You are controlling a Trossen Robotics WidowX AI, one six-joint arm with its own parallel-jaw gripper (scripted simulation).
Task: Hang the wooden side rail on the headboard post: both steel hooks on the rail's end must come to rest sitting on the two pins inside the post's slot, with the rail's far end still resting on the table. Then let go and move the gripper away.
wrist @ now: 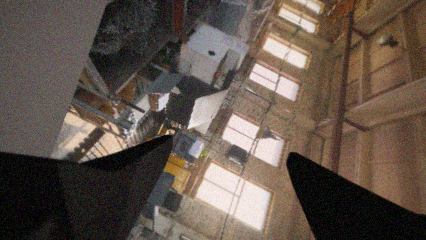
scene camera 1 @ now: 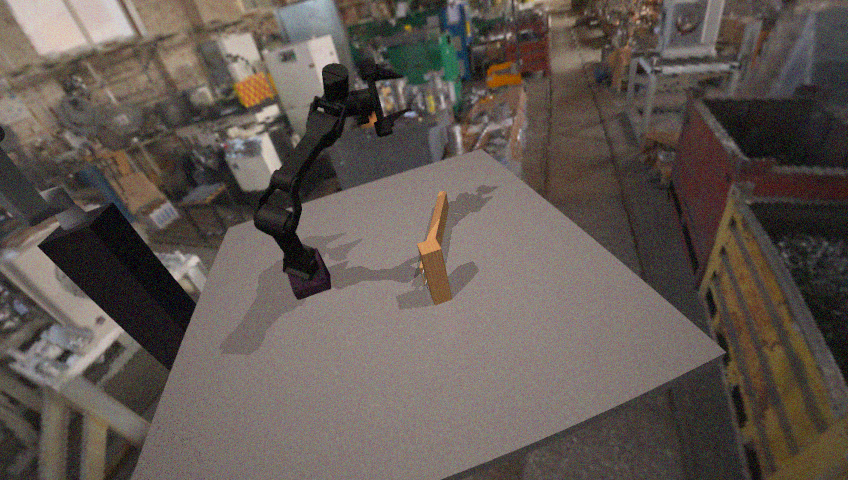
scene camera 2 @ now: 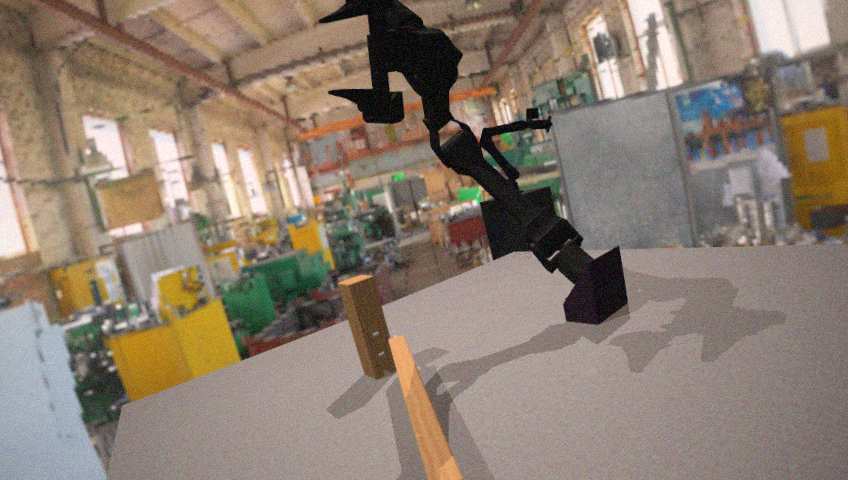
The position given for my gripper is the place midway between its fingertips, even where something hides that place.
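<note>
I see my gripper [scene camera 2: 325,57], and I see my gripper [wrist: 229,149] and again my gripper [scene camera 1: 406,92]; it is open and holds nothing. There is a wooden side rail [scene camera 1: 438,222] as well, though in the wrist view the wooden side rail is out of frame. A wooden headboard post [scene camera 2: 363,309] is here too, and scene camera 1 also shows me the wooden headboard post [scene camera 1: 430,251].
</note>
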